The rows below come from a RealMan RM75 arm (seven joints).
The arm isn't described. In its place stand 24 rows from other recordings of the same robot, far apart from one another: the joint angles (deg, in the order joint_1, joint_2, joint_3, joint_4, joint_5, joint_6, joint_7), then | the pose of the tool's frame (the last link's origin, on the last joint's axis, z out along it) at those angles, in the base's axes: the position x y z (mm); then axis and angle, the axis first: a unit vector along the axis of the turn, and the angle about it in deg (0 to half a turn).
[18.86, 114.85, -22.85, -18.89, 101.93, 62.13, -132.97] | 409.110 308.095 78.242 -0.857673 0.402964 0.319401 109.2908
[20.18, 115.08, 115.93, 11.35, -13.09, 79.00, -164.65] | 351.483 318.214 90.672 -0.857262 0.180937 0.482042 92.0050
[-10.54, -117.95, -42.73, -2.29, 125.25, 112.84, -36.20] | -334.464 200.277 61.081 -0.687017 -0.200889 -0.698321 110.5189
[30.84, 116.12, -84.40, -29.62, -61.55, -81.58, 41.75] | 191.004 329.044 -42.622 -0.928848 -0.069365 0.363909 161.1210
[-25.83, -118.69, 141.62, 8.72, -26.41, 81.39, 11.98] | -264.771 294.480 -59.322 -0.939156 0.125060 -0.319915 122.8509
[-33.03, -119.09, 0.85, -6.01, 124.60, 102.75, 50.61] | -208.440 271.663 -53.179 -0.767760 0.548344 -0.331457 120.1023
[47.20, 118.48, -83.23, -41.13, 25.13, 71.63, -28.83] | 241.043 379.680 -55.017 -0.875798 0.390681 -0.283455 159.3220
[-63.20, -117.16, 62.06, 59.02, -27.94, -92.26, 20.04] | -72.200 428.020 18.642 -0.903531 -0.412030 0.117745 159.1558
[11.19, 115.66, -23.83, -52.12, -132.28, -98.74, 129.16] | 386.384 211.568 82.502 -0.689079 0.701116 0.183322 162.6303
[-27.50, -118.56, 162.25, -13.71, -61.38, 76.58, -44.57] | -353.818 318.777 24.110 -0.848869 -0.342917 -0.402281 120.5799
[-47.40, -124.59, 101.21, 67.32, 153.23, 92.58, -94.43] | -127.104 319.976 -91.105 0.897615 -0.286072 -0.335336 169.0696
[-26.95, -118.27, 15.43, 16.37, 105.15, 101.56, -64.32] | -275.287 291.902 13.413 -0.825251 -0.248266 -0.507272 156.0155
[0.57, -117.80, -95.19, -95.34, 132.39, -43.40, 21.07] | -242.055 322.377 64.975 -0.846048 -0.503027 -0.176542 128.2989
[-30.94, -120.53, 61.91, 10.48, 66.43, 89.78, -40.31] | -228.090 306.812 -51.198 -0.883707 -0.100274 -0.457172 153.9639
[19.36, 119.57, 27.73, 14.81, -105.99, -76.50, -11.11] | 328.515 290.820 -19.369 -0.912216 0.217536 0.347189 94.2474
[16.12, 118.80, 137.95, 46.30, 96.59, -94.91, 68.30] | 271.232 296.122 73.858 -0.897581 0.122137 0.423593 146.0764
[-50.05, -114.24, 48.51, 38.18, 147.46, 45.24, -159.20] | -235.773 483.727 50.804 -0.774354 -0.620107 -0.125871 133.4792
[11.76, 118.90, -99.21, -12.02, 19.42, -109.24, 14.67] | 308.328 232.158 69.599 -0.731139 0.033331 0.681414 96.4396
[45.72, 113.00, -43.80, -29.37, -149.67, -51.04, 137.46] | 304.547 433.385 25.562 -0.826277 0.563177 -0.009918 140.9668
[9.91, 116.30, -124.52, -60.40, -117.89, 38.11, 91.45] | 238.386 339.134 -22.891 -0.989184 -0.130143 -0.067653 94.7627
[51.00, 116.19, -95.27, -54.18, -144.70, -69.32, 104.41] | 147.507 403.657 -60.903 -0.950900 -0.147598 -0.272036 168.7859
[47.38, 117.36, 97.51, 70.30, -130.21, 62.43, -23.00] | 56.960 421.389 -14.495 -0.943762 0.318304 0.089419 154.4782
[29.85, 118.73, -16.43, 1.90, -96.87, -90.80, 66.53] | 261.019 300.016 -37.936 -0.731345 0.397879 0.553919 158.4202
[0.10, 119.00, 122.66, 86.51, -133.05, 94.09, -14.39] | 327.506 220.027 77.039 -0.654419 0.755613 0.028017 156.7469
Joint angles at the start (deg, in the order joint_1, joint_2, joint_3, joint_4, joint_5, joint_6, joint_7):
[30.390, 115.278, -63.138, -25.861, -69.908, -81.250, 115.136]
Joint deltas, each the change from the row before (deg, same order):
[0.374, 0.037, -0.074, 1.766, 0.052, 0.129, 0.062]
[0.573, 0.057, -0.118, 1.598, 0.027, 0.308, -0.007]
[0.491, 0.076, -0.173, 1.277, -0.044, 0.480, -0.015]
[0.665, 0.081, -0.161, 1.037, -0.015, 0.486, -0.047]
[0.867, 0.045, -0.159, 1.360, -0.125, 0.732, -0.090]
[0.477, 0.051, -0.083, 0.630, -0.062, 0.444, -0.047]
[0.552, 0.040, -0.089, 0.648, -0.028, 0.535, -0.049]
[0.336, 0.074, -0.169, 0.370, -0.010, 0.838, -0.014]
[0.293, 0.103, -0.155, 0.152, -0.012, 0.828, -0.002]
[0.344, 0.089, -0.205, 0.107, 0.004, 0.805, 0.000]
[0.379, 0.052, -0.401, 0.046, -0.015, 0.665, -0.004]
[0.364, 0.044, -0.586, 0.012, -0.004, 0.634, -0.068]
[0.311, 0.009, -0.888, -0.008, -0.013, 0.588, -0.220]
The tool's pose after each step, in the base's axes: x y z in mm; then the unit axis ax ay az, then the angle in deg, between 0 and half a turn. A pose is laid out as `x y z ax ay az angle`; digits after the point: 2 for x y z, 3 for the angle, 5 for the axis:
232.77 353.58 -2.00 -0.71583 0.53512 0.44858 178.200
234.03 353.28 -6.61 -0.71102 0.54425 0.44524 178.509
235.14 353.19 -10.93 -0.70747 0.55219 0.44110 178.629
234.47 354.24 -14.61 -0.70584 0.55710 0.43752 178.763
234.13 355.72 -19.11 -0.70417 0.56360 0.43186 178.771
233.59 356.75 -21.47 -0.70362 0.56651 0.42895 178.740
232.81 358.22 -23.79 -0.70316 0.56932 0.42597 178.650
233.00 359.67 -25.98 -0.70240 0.57277 0.42258 178.236
232.71 361.32 -27.80 -0.70225 0.57501 0.41978 177.806
231.96 363.19 -29.50 -0.70277 0.57648 0.41687 177.416
230.65 364.84 -31.26 -0.70501 0.57667 0.41281 177.197
229.23 366.16 -33.31 -0.70846 0.57608 0.40768 177.028
228.09 366.79 -35.80 -0.71400 0.57433 0.40044 176.895

